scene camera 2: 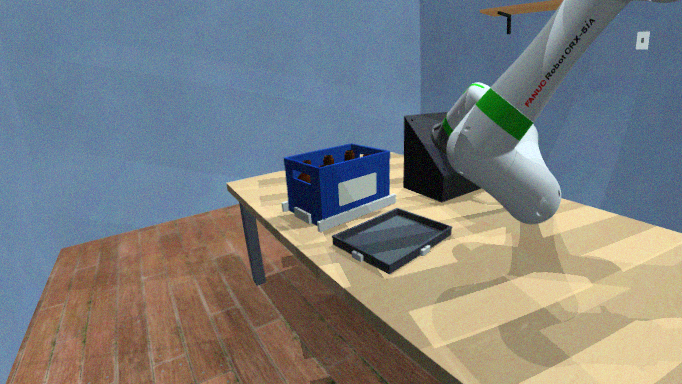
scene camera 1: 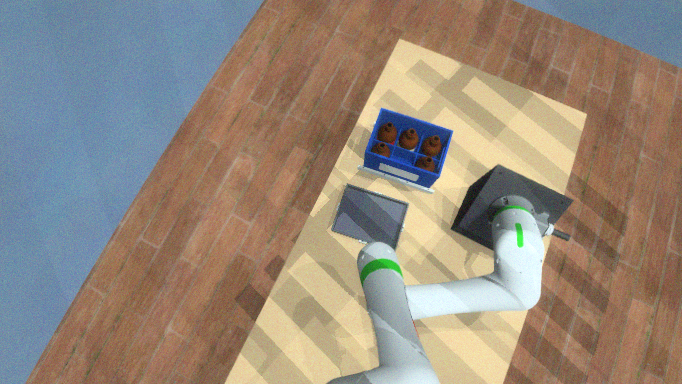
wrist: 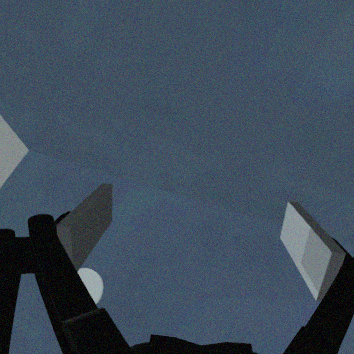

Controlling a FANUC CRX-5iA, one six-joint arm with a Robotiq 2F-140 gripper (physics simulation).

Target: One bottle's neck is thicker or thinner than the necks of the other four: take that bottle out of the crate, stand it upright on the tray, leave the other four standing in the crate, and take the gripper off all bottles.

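Frame: origin at the arm's base, x left, y back, z up, level; metres.
Seen in the pictures: gripper, fingertip midpoint: (wrist: 197, 211); arm's base, origin of the base link: (scene camera 1: 510, 214).
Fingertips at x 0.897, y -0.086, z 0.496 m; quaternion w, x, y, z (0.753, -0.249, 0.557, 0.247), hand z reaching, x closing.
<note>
Pixels of each thing's top centre, then the offset from my fingertips to it. "spot": a spot on its surface instead.
- blue crate, middle of its top: (scene camera 2: 337, 154) (scene camera 1: 409, 141) dx -1.002, dy -0.323, dz -0.497 m
- middle bottle, middle of its top: (scene camera 2: 328, 155) (scene camera 1: 412, 131) dx -1.046, dy -0.329, dz -0.509 m
- dark tray, surface spot: (scene camera 2: 395, 235) spot: dx -0.734, dy -0.330, dz -0.667 m
- pale rail, middle of its top: (scene camera 2: 360, 206) (scene camera 1: 395, 178) dx -0.904, dy -0.315, dz -0.642 m
The blue crate (scene camera 1: 425, 177) (scene camera 2: 305, 192) stands on the table. Brown bottles stand upright in it: in scene camera 1 a left bottle (scene camera 1: 387, 133), a middle bottle (scene camera 1: 409, 139) and a right bottle (scene camera 1: 431, 146) in the far row, and a left bottle (scene camera 1: 381, 150) and a right bottle (scene camera 1: 426, 164) in the near row. The near middle compartment is empty. I cannot tell which neck differs. The dark tray (scene camera 1: 350, 212) (scene camera 2: 395, 235) lies flat and empty beside the crate. My gripper (wrist: 197, 211) is open and empty, pointing at blue wall or ceiling, away from the bottles; the arm hides it in the scene views.
The arm (scene camera 1: 517, 260) (scene camera 2: 505, 150) is mounted on a black wedge-shaped base (scene camera 1: 530, 182) (scene camera 2: 425, 165), right of the crate. Its elbow hangs over the table close to the tray's near edge in scene camera 1. A pale rail (scene camera 1: 395, 180) (scene camera 2: 357, 212) runs along the crate's foot. A wall shelf (scene camera 2: 525, 8) is at the back.
</note>
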